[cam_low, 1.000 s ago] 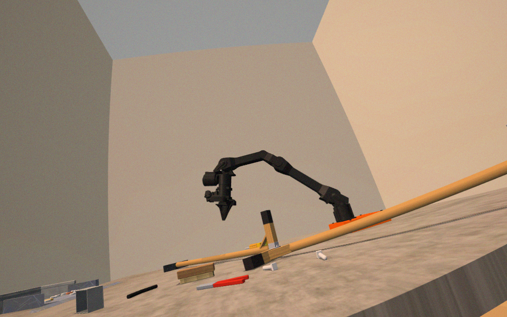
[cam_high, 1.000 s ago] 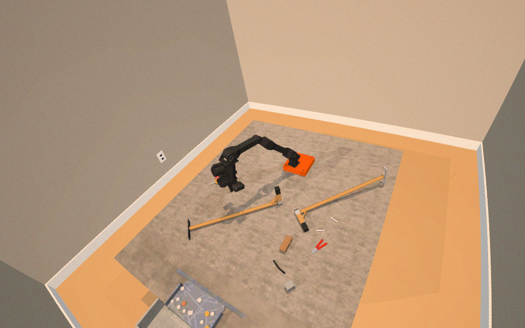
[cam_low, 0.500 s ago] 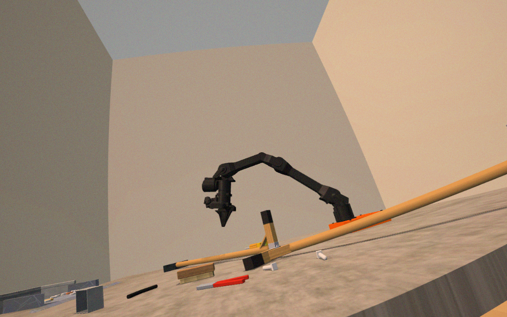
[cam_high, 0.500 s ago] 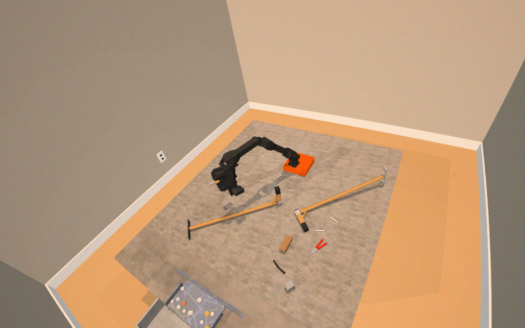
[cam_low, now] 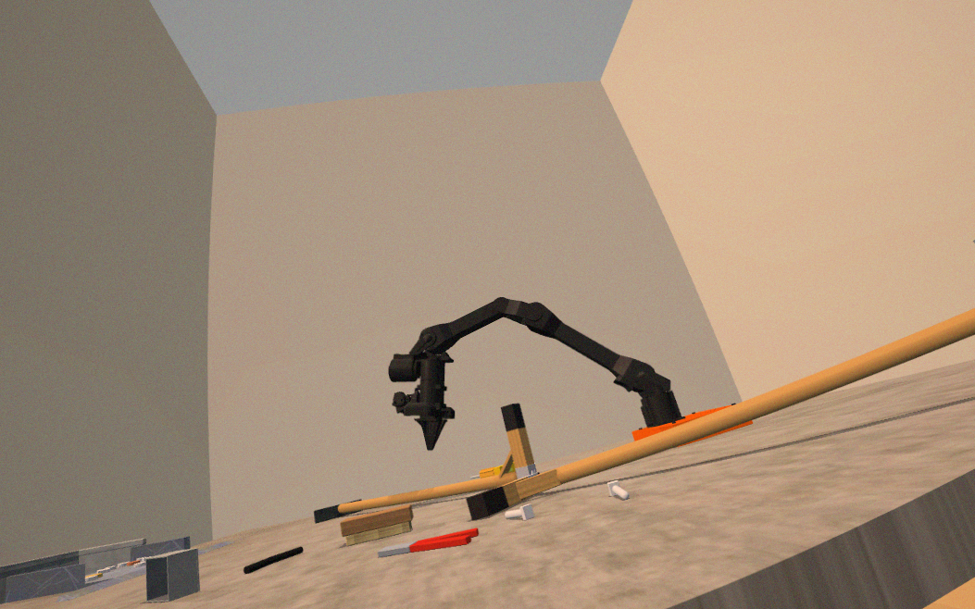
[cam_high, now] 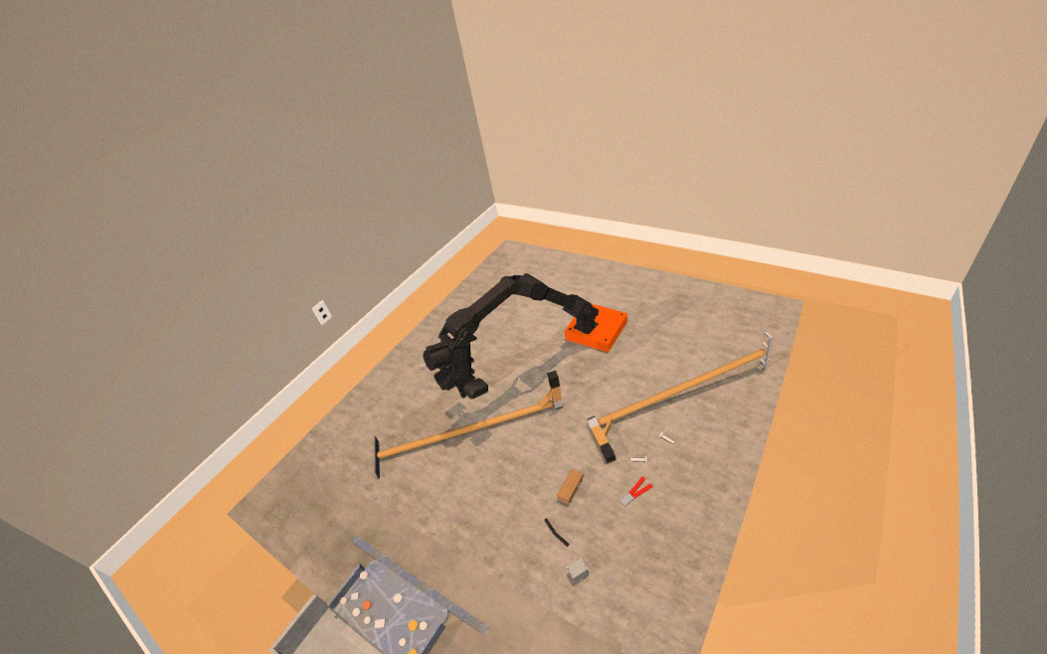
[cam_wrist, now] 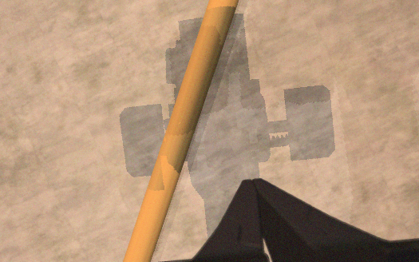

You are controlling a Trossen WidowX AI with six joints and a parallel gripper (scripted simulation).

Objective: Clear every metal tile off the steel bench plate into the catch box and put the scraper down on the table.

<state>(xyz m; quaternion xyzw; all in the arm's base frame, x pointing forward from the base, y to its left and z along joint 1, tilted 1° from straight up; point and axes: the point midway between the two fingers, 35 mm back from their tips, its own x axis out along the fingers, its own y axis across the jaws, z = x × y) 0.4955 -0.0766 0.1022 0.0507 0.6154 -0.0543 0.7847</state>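
The long scraper lies 4 cm ahead of my gripper tip, 4 cm to the left of it and 4 cm below it. From my gripper tip the other things lie so: wooden block: 40 cm to the left, 9 cm below; then red block: 14 cm behind, 32 cm to the right, 10 cm below; then orange-handled screwdriver: 9 cm behind, 29 cm to the right, 9 cm below.
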